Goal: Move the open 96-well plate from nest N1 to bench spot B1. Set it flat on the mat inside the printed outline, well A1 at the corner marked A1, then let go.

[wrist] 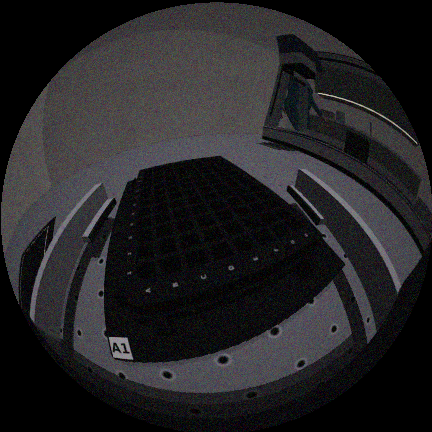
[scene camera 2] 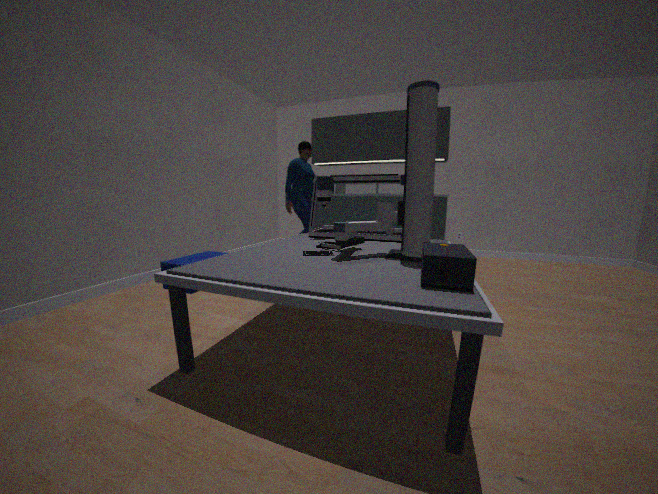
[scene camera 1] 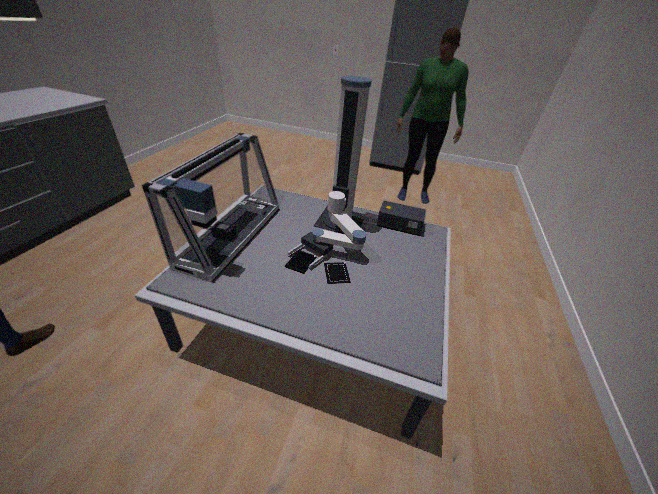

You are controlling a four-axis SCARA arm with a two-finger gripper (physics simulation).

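Where they show: gripper, fingertip midpoint: [wrist: 198,179] [scene camera 2: 330,243] [scene camera 1: 298,260]; arm's base, link origin: [scene camera 2: 415,257].
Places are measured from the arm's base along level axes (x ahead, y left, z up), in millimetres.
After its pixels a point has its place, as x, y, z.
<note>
The dark open 96-well plate [scene camera 1: 301,261] @(542, -76, 37) [wrist: 200,220] @(494, -80, 36) sits flat at nest N1. In the wrist view its letters A, B, C run along the near edge, and a white A1 label [wrist: 120,348] marks the near left corner below it. My gripper [scene camera 1: 301,260] @(536, -96, 36) [wrist: 198,179] @(536, -96, 36) is open, with one finger on each side of the plate and a visible gap at both sides. The finger height against the plate is hard to tell. The black mat of spot B1 [scene camera 1: 336,272] @(528, 131, 14) [scene camera 2: 316,253] @(530, 149, 15) [wrist: 35,265] @(532, 109, 15) has a pale printed outline. Its A1 mark is too small to read.
The arm's column [scene camera 1: 351,138] @(77, 27, 614) [scene camera 2: 421,170] @(-8, 75, 464) stands behind. A gantry frame [scene camera 1: 212,155] @(440, -635, 517) [scene camera 2: 366,176] @(418, -623, 504) stands at the left in scene camera 1. A dark box [scene camera 1: 401,216] @(-38, 400, 128) [scene camera 2: 448,265] @(-119, 551, 98) sits near the column. People in green [scene camera 1: 438,90] and blue [scene camera 2: 300,183] [wrist: 298,105] stand beyond the table.
</note>
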